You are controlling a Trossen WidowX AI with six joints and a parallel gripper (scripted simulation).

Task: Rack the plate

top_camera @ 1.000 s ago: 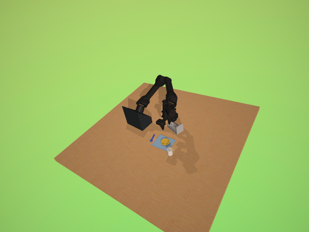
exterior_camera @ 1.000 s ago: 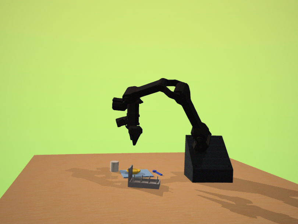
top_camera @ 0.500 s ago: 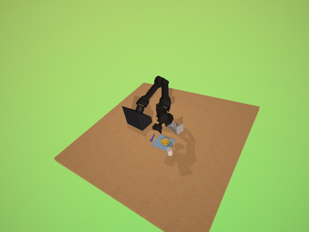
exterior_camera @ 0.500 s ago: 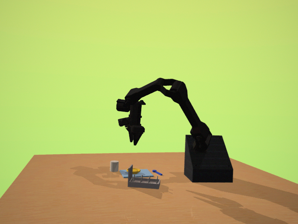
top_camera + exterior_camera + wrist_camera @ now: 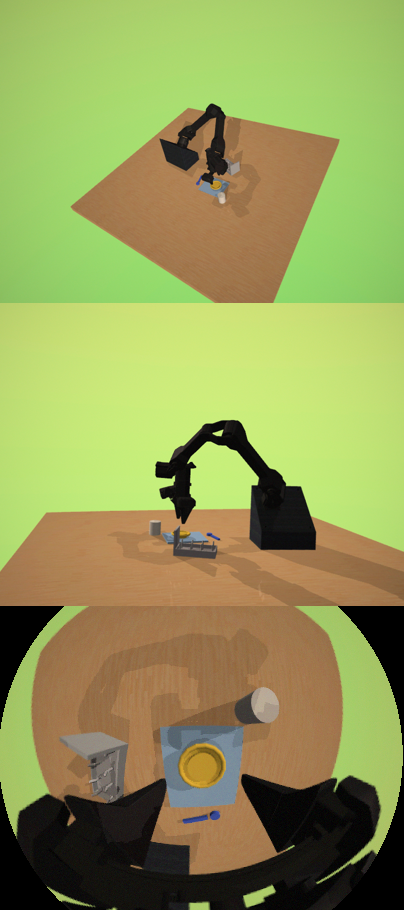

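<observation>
My gripper tip is now 5 cm above the yellow plate. Round my gripper tip: white cup: 9 cm ahead, 7 cm to the right, 4 cm below; then light blue mat: 6 cm below, 2 cm behind; then blue spoon: 13 cm behind, 6 cm below, 2 cm to the right.
</observation>
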